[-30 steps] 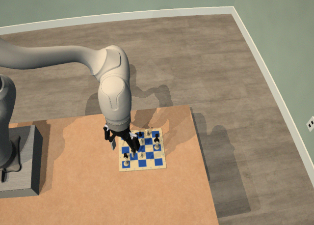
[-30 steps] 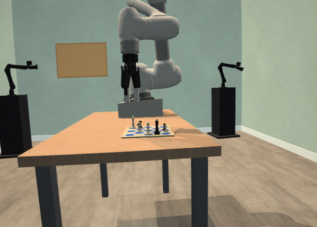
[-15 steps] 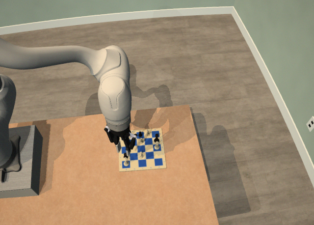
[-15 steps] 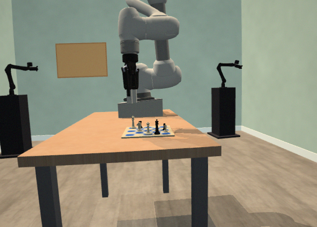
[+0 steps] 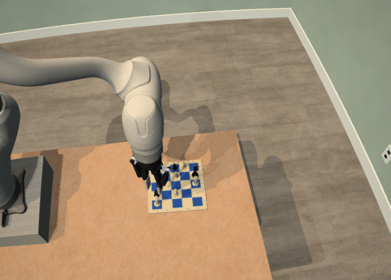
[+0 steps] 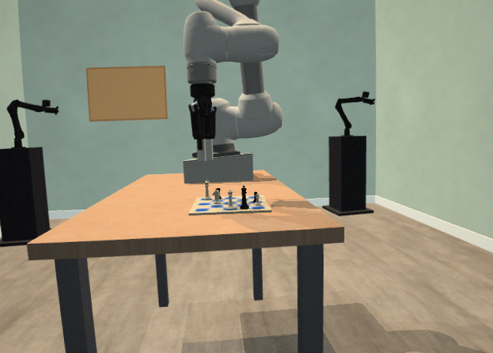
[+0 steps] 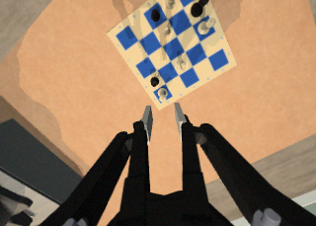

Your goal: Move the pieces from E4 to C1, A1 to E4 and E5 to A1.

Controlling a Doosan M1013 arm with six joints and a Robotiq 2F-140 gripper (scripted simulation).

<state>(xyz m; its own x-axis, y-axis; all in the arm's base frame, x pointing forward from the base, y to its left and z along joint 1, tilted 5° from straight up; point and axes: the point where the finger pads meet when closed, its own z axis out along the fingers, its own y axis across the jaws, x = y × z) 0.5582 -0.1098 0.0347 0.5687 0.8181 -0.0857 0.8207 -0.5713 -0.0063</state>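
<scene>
The tall white piece is 120 mm below my hand. Also, from my hand: chessboard (90 mm ahead, 60 mm to the left, 160 mm below).
</scene>
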